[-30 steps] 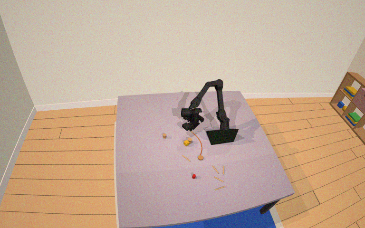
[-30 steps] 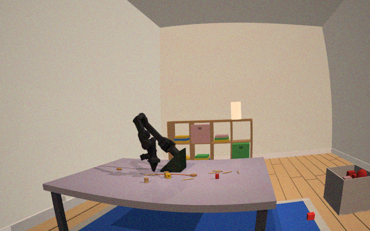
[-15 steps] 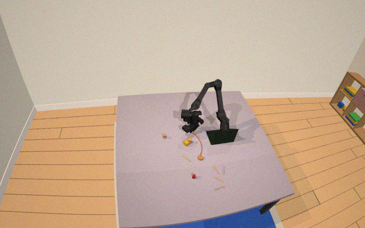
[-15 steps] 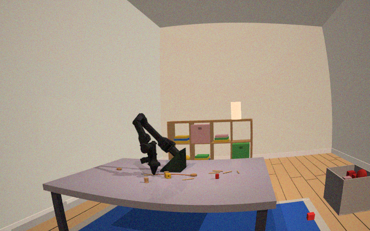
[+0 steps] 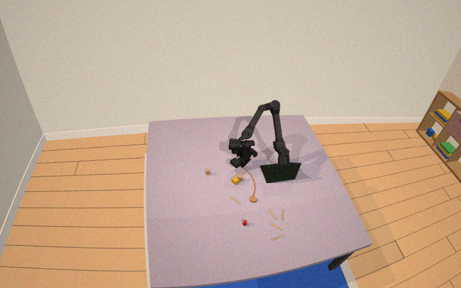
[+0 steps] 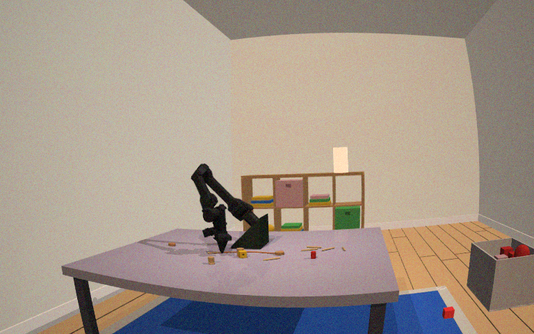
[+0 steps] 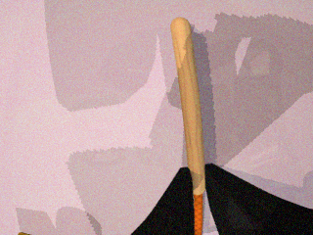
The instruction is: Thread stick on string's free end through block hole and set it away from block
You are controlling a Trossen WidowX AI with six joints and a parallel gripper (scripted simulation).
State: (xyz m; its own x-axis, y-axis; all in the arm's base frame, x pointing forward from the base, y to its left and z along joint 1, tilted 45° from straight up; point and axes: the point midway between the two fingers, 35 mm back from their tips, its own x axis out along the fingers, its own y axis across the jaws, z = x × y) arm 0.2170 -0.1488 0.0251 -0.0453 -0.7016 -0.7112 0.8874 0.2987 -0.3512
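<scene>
Now: gripper tip 5 cm short of the wooden cylinder, 10 cm to the right of it and 2 cm below it. Also, from my gripper tip: yellow block (8 cm ahead, 11 cm to the left, 1 cm above); then red piece (11 cm ahead, 42 cm to the left, 1 cm above).
</scene>
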